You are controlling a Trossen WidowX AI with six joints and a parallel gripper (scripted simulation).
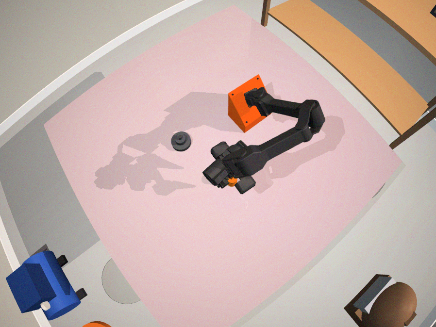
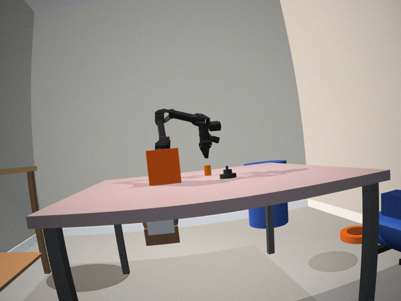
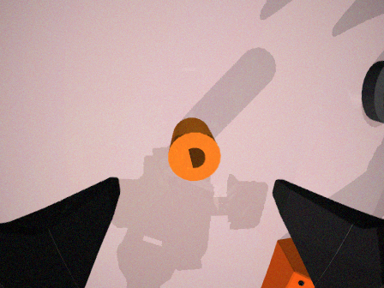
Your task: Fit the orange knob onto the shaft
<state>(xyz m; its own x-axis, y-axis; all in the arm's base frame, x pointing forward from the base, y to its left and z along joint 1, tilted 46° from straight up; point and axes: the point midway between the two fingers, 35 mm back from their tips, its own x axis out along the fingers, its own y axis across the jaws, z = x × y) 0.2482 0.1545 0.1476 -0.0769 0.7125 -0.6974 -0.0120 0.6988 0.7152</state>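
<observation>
Right now the orange knob is 7 cm below my gripper tip. The rest, counted from my gripper tip: pedestal: 8 cm ahead, 26 cm to the right, 7 cm below.
</observation>
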